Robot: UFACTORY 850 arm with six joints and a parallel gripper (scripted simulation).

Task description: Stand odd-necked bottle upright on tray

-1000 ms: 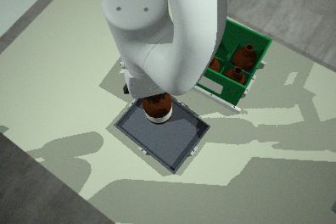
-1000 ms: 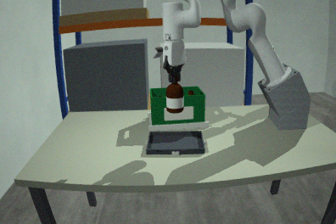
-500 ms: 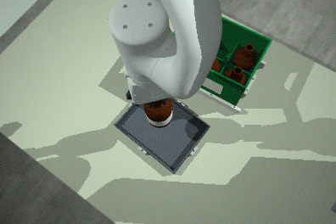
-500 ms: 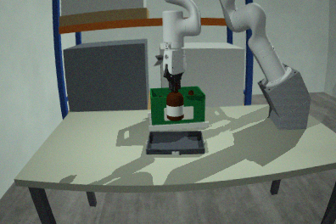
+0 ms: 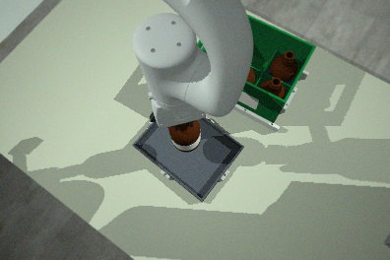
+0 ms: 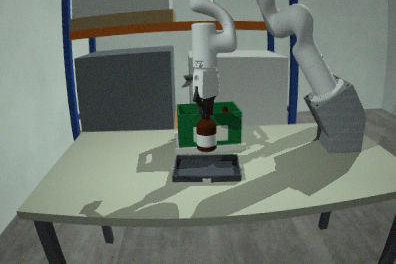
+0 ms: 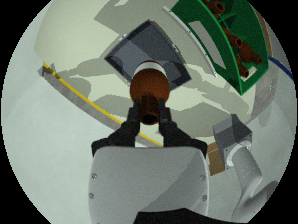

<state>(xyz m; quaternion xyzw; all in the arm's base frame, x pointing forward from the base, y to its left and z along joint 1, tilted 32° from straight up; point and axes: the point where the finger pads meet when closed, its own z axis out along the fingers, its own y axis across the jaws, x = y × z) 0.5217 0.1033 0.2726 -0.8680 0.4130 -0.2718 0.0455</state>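
Now: the dark grey tray 230 mm below my hand. Round my hand: green crate (260 mm to the right, 160 mm below, 80 mm behind).
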